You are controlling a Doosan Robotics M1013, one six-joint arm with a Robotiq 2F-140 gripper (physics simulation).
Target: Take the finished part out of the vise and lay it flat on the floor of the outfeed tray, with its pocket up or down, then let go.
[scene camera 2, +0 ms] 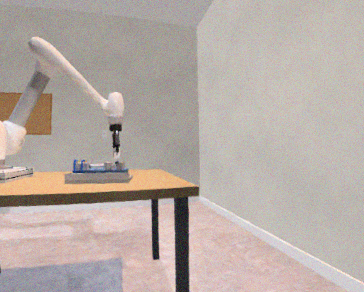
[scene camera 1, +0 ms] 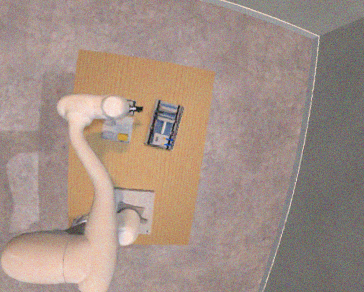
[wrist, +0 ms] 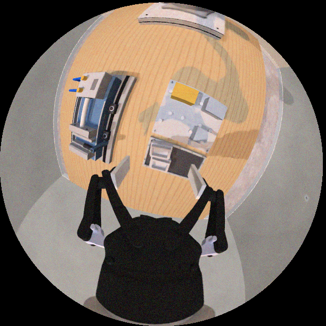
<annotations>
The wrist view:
my gripper: 159,166
light grey plate: 171,126
</annotations>
